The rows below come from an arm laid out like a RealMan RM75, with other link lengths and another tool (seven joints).
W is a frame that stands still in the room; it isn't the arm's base.
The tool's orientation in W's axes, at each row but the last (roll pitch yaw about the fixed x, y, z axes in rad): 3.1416, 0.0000, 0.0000; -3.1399, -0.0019, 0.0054; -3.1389, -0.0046, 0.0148; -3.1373, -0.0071, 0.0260; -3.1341, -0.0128, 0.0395; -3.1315, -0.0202, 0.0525; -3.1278, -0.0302, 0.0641; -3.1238, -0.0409, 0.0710; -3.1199, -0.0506, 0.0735
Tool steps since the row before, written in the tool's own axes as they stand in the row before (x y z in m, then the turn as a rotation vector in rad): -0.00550, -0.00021, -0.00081, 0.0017, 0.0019, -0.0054; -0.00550, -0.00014, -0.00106, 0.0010, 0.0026, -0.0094; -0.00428, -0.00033, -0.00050, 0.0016, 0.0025, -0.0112; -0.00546, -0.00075, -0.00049, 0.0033, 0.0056, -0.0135; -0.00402, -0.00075, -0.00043, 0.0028, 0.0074, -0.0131; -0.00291, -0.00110, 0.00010, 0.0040, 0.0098, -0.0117; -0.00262, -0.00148, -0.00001, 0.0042, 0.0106, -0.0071; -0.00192, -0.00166, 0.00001, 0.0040, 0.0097, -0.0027; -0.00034, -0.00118, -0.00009, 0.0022, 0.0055, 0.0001
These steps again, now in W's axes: -0.00550, 0.00021, 0.00081, 0.0017, -0.0019, 0.0054; -0.00550, 0.00011, 0.00105, 0.0010, -0.0026, 0.0094; -0.00429, 0.00027, 0.00048, 0.0016, -0.0025, 0.0112; -0.00548, 0.00061, 0.00045, 0.0034, -0.0056, 0.0135; -0.00405, 0.00059, 0.00038, 0.0029, -0.0074, 0.0131; -0.00296, 0.00095, -0.00015, 0.0043, -0.0097, 0.0117; -0.00271, 0.00131, -0.00005, 0.0047, -0.0104, 0.0071; -0.00203, 0.00152, -0.00006, 0.0046, -0.0094, 0.0027; -0.00043, 0.00115, 0.00010, 0.0026, -0.0053, -0.0001
